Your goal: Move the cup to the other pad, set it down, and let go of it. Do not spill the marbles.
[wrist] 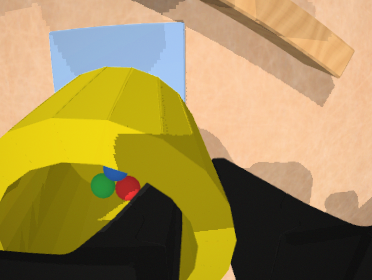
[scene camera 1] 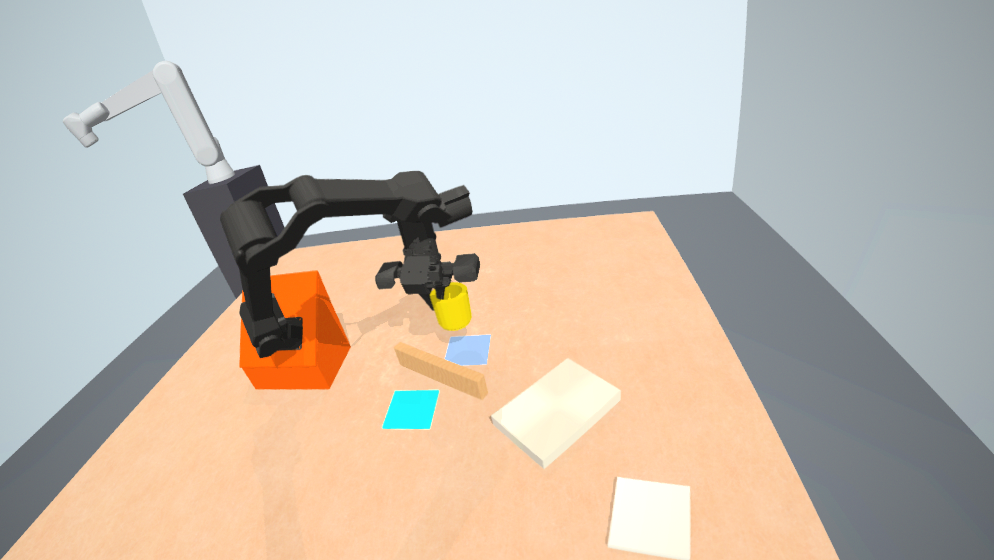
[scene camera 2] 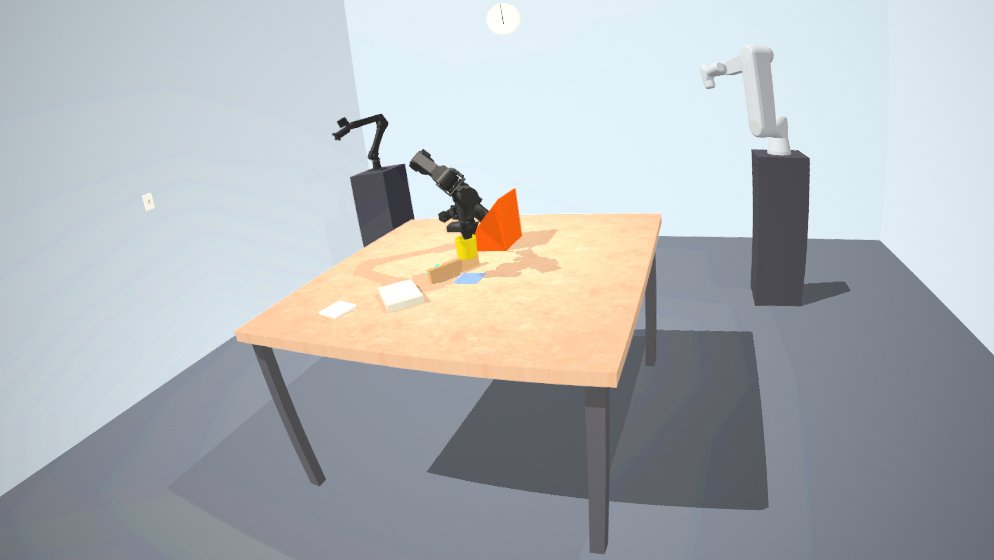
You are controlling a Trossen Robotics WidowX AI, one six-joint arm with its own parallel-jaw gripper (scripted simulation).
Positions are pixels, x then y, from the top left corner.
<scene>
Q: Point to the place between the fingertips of the gripper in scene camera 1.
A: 437, 309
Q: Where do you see a cream slab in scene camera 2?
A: At 403, 294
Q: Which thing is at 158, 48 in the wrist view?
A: A pale blue pad.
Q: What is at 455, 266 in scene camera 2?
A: A wooden bar.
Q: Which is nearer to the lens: the yellow cup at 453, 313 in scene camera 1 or the cream slab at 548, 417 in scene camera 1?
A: The cream slab.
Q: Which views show the cream slab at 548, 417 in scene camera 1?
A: Scene camera 1 and scene camera 2 only.
</scene>
